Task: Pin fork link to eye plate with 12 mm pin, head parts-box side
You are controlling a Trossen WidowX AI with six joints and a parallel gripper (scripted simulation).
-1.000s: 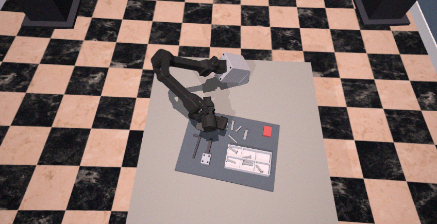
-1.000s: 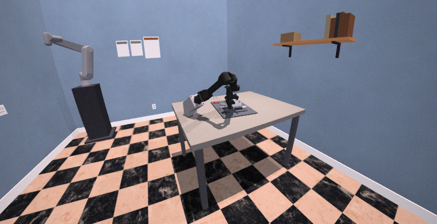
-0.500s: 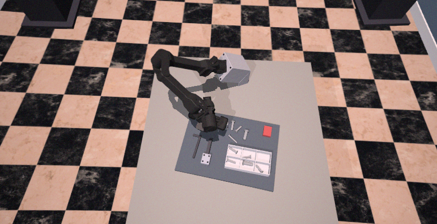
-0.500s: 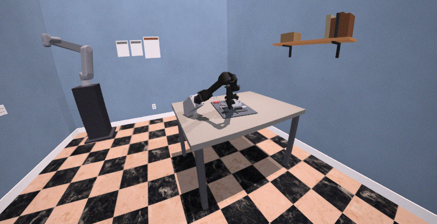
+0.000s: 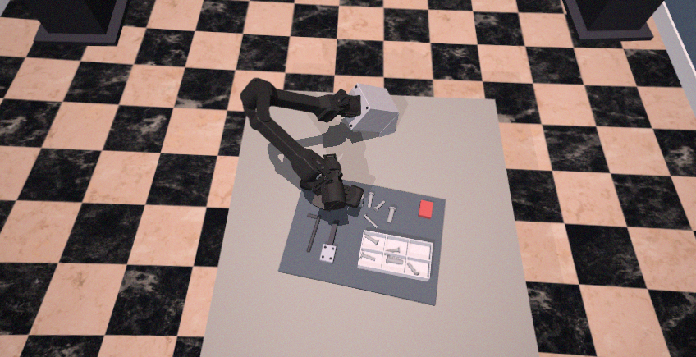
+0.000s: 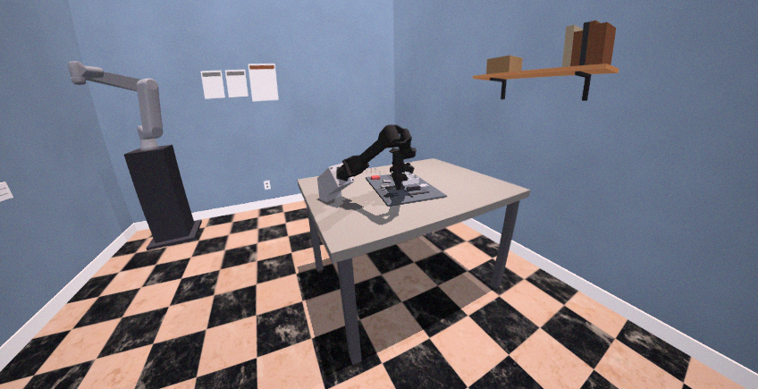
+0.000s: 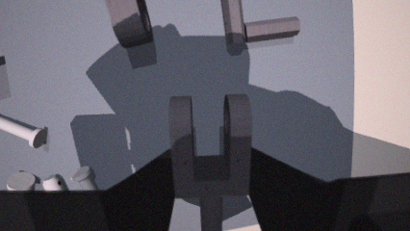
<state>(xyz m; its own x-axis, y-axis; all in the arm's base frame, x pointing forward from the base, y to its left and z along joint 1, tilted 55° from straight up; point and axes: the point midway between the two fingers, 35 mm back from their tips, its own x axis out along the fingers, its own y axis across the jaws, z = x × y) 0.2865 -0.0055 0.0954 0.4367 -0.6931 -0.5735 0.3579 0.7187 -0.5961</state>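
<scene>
Right now the eye plate is 90 mm ahead of my hand and 60 mm below it. Round my hand: dark l-shaped bar (70 mm ahead, 60 mm to the right, 60 mm below); then dark fork link (30 mm below); then pin (120 mm to the left, 70 mm ahead, 60 mm below).
</scene>
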